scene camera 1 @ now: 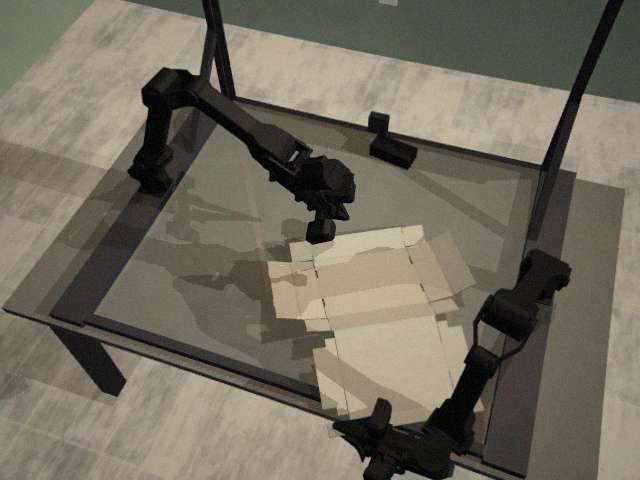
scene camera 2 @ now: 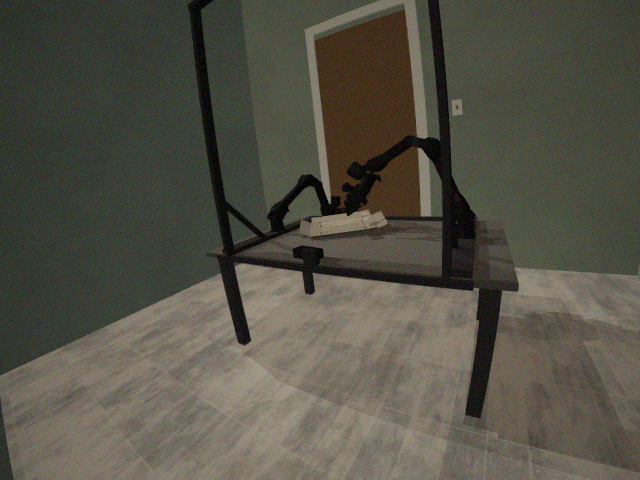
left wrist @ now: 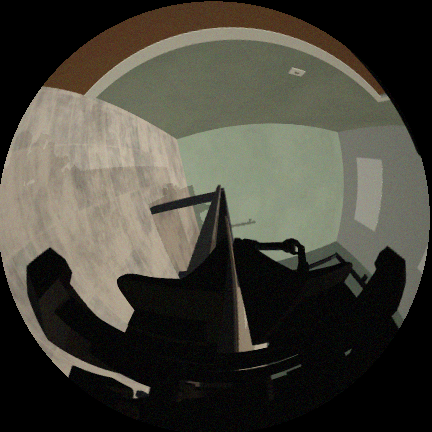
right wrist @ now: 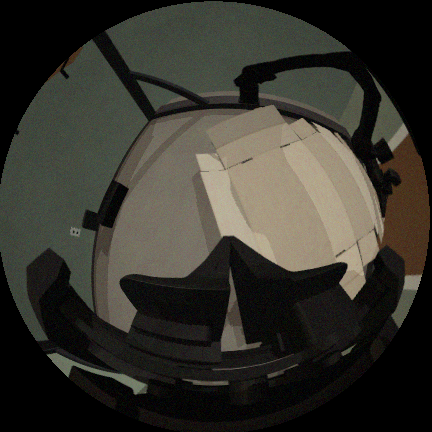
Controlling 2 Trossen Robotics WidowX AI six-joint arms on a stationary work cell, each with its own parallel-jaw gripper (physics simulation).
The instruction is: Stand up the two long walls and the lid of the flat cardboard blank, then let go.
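Places are measured from the left arm's base along level axes (x down, y back, z left), in millimetres.
Where they show: left gripper, fingertip midpoint: [scene camera 1: 332, 426] [left wrist: 229, 242] [right wrist: 382, 217]; right gripper, fingertip midpoint: [scene camera 1: 347, 218] [scene camera 2: 347, 215] [right wrist: 227, 240]; left arm's base, link origin: [scene camera 2: 277, 230] [right wrist: 248, 99]; right arm's base, link origin: [scene camera 1: 156, 185] [scene camera 2: 465, 236].
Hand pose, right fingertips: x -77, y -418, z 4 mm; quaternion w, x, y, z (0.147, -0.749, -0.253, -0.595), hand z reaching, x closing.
Observation:
Each offset is from my right fingertips to the top centre of the thing. "spot": to the spot under its first point. Level surfaces: height alone.
The tan cardboard blank [scene camera 1: 385, 352] [scene camera 2: 339, 222] [right wrist: 282, 193] lies spread on the dark table @[dx +96 mm] [scene camera 1: 223, 190], with its creased panels only slightly raised. Its large near panel hangs over the table's front edge. My left gripper [scene camera 1: 361, 421] [left wrist: 229, 242] is at that front edge, shut on the thin rim of the near panel, which shows as a tan strip @[spot: dy +157, dx +69, dz +372 mm] [left wrist: 243, 322] between the fingers. My right gripper [scene camera 1: 320, 232] [right wrist: 227, 240] is shut and empty. It points down at the blank's far left corner, at or just above the cardboard.
A black camera block @[dy +22, dx +61, dz -301 mm] [scene camera 1: 391, 150] and a small cube @[dy -39, dx +39, dz -373 mm] [scene camera 1: 378, 121] sit at the table's far edge. Dark frame posts [scene camera 1: 218, 48] [scene camera 2: 444, 143] rise from the table corners. A bracket @[spot: dy -46, dx +44, dz -386 mm] [scene camera 2: 309, 252] hangs on the table's edge.

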